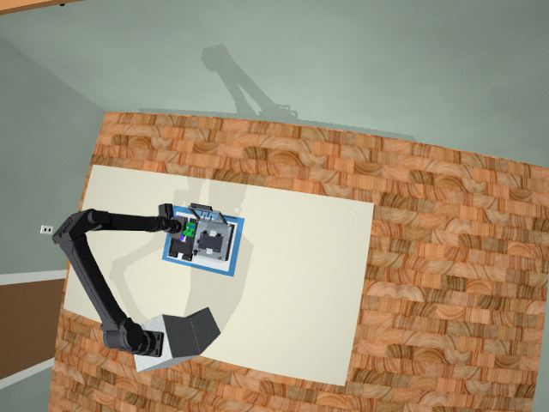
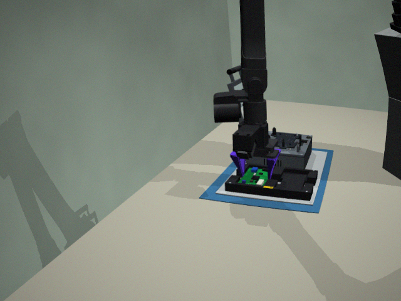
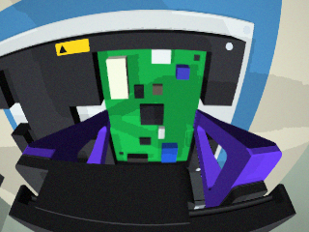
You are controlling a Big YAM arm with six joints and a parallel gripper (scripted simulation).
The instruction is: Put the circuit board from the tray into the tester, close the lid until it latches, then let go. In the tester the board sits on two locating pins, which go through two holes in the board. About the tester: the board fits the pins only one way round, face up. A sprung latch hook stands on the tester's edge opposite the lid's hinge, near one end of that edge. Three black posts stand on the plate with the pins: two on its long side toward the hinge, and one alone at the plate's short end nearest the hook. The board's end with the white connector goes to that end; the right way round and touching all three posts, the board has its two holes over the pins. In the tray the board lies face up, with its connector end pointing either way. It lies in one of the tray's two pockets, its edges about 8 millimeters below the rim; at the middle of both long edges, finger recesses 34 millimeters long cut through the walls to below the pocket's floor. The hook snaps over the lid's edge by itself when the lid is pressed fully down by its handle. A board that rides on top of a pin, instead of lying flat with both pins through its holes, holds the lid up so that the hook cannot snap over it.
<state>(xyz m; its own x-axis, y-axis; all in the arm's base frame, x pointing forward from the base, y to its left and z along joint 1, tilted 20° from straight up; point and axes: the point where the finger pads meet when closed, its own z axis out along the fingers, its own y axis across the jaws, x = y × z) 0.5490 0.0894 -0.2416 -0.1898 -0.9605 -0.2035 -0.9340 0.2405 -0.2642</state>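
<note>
Right now my hand is 40 mm past the tester, 130 mm to the left of it and 90 mm below it. From my hand the other things lie so: tester lid: 50 mm ahead, 180 mm to the right, 160 mm above; then tester plate: 70 mm behind, 150 mm to the right, 50 mm above; then green circuit board: right at my hand.
</note>
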